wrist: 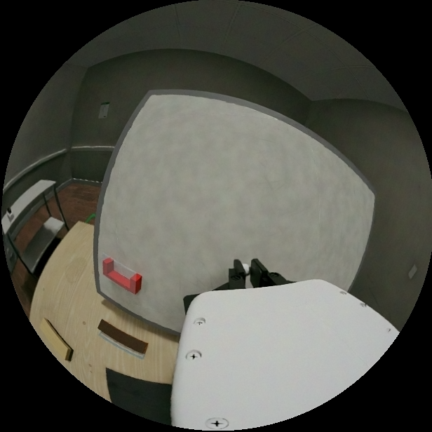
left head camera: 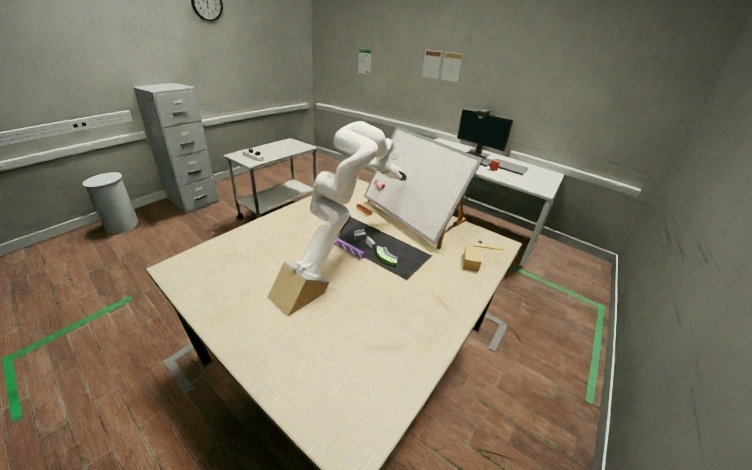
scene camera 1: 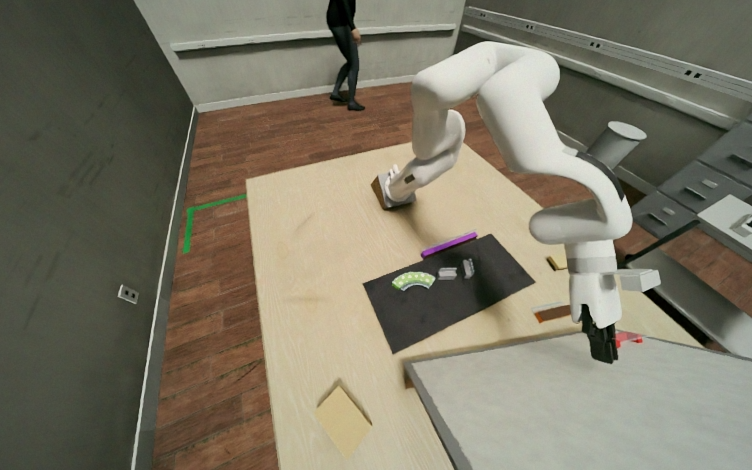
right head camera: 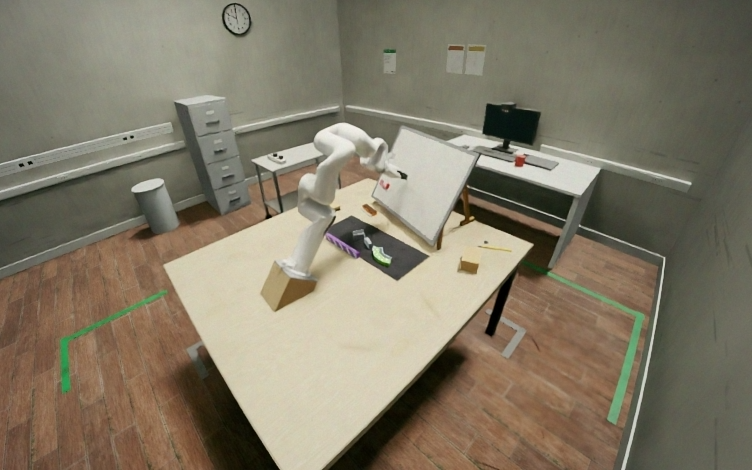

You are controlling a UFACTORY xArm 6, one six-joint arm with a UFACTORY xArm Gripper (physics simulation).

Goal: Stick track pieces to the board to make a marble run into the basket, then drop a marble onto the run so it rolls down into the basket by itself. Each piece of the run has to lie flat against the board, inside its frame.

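Pixels of known places: gripper, fingertip midpoint: point(left head camera: 404, 178) point(scene camera 1: 605, 359) point(right head camera: 406, 177); arm's base at its link origin: point(left head camera: 307, 271) point(scene camera 1: 397, 187) point(right head camera: 296, 270).
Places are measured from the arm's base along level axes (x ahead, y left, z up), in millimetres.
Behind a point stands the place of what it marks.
Observation:
The whitish board point(left head camera: 427, 166) {z 260, x 825, y -155 mm} point(right head camera: 432, 171) {z 241, x 795, y -200 mm} point(scene camera 1: 526, 410) {z 188, x 741, y -258 mm} point(wrist: 225, 175) leans on an easel. The red basket point(left head camera: 379, 185) point(right head camera: 384, 184) point(scene camera 1: 629, 338) point(wrist: 122, 280) is on its lower left in the wrist view. My gripper point(left head camera: 402, 175) {z 172, x 779, y -46 mm} point(right head camera: 403, 175) {z 172, x 779, y -46 mm} point(scene camera 1: 604, 359) {z 172, x 779, y -46 mm} point(wrist: 244, 269) is in front of the board, right of the basket, shut on a small white marble point(wrist: 246, 269). No track piece shows on the board. A purple piece point(left head camera: 349, 248) {z -63, x 306, y -1 mm} point(scene camera 1: 449, 244) {z -57, x 325, y 35 mm} lies at the mat's edge; a green curved piece point(left head camera: 386, 256) {z -64, x 361, y -184 mm} point(scene camera 1: 413, 281) {z -64, x 380, y -179 mm} and two grey pieces point(scene camera 1: 446, 273) {z -54, x 416, y -62 mm} point(scene camera 1: 468, 268) {z -54, x 441, y 22 mm} lie on the mat.
The dark mat point(left head camera: 410, 268) {z -86, x 373, y -312 mm} point(scene camera 1: 410, 329) {z -86, x 503, y -276 mm} lies before the board. A brown-orange piece point(left head camera: 363, 209) {z -70, x 699, y 168 mm} point(scene camera 1: 552, 313) {z -67, x 705, y 157 mm} point(wrist: 123, 337) and a yellow piece point(scene camera 1: 557, 262) {z -59, x 596, y 348 mm} point(wrist: 56, 340) lie on the table. A wooden block point(left head camera: 471, 258) {z -29, x 551, y -553 mm} point(scene camera 1: 343, 421) {z -29, x 601, y -550 mm} and a pencil point(left head camera: 488, 247) {z -84, x 790, y -601 mm} lie right of the board.

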